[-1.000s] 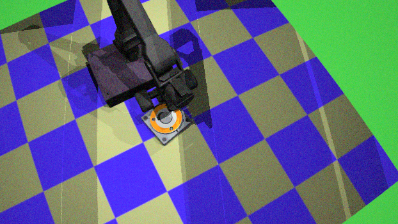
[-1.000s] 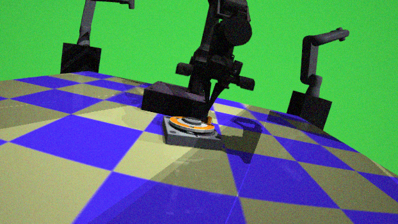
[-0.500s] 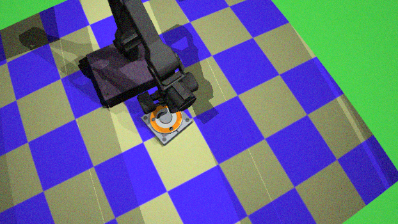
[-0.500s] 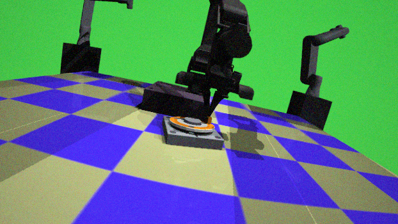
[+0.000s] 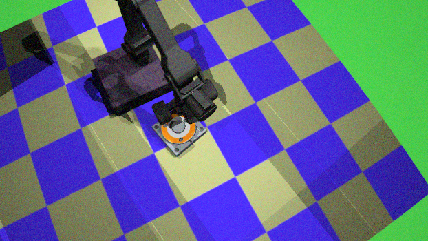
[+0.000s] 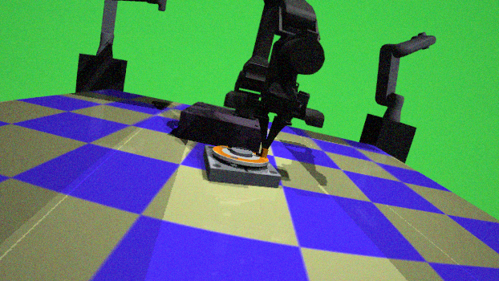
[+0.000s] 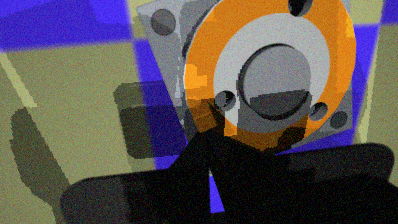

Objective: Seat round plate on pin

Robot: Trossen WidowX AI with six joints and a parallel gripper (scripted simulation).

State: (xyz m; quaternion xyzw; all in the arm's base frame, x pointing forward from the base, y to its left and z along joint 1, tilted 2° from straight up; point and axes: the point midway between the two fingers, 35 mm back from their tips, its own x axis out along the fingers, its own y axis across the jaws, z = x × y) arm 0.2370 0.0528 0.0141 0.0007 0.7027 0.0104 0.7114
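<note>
Right now the square grey base is 40 mm to the right of my gripper tip, 30 mm ahead of it and 20 mm below it.
</note>
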